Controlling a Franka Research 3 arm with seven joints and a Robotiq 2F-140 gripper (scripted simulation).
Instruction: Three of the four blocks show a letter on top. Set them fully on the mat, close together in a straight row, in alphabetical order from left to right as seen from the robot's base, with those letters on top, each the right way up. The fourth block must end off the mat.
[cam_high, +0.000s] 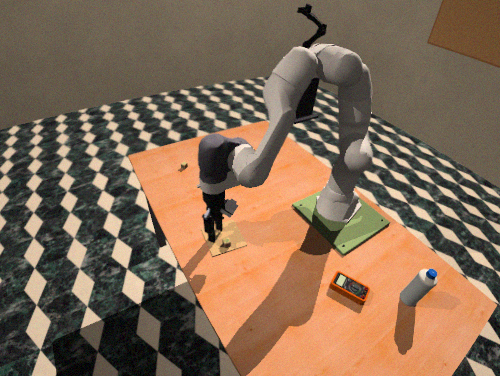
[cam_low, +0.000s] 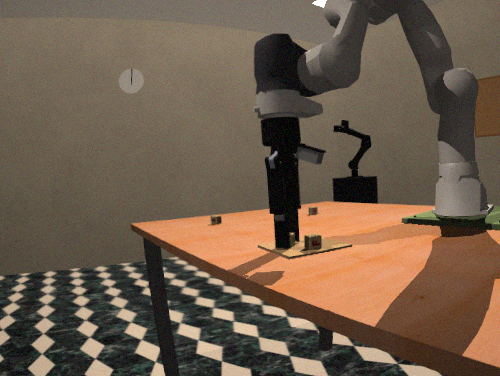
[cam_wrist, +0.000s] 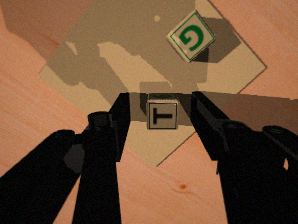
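Right now my hand is 2 cm past the tan mat, 2 cm to the right of it and 4 cm above it. Round my hand: multimeter: 26 cm behind, 46 cm to the left, 2 cm below.
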